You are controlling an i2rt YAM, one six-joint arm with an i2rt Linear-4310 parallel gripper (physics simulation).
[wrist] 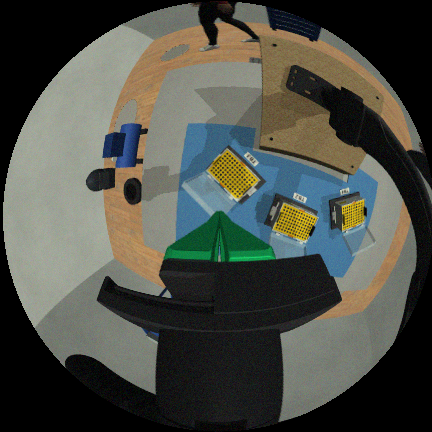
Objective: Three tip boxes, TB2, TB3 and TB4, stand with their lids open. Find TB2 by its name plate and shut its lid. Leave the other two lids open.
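Frame: origin at the arm's base, x left, y back, z up, level; millimetres.
Seen in the pictures: gripper, fingertip midpoint: (218,216); arm's base at its link origin: (331,98).
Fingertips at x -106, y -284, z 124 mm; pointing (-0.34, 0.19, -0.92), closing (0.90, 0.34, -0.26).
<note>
Pixels of each thing's middle, then the offset from my fingertips to it. Level surfaces: height alone.
- blue mat at its surface level: dz -317 mm
- TB2 at the middle of its body: (296,224) dx +173, dy -30, dz -253 mm
- TB3 at the middle of its body: (231,174) dx -42, dy +16, dz -253 mm
- TB4 at the middle of its body: (354,214) dx +363, dy +91, dz -253 mm
Three tip boxes with yellow tip racks stand on the blue mat (195,135). TB2 (295,221) is the middle one, with its name plate (299,197) behind it; its clear lid (286,248) is open and lies toward the gripper side. TB3 (234,174) is at the left, turned at an angle, with its clear lid (201,190) open to the lower left. TB4 (352,215) is at the right, with its clear lid (360,240) open below it. My gripper (218,216) is shut and empty, its green fingertips together, showing below TB3 and to the left of TB2.
A brown board (310,120) carrying the black arm base (312,85) is at the upper right, and the arm curves down the right side. A blue device (130,145), a dark round object (132,191) and a black rounded object (101,180) are at the left. A person (212,25) stands beyond the table.
</note>
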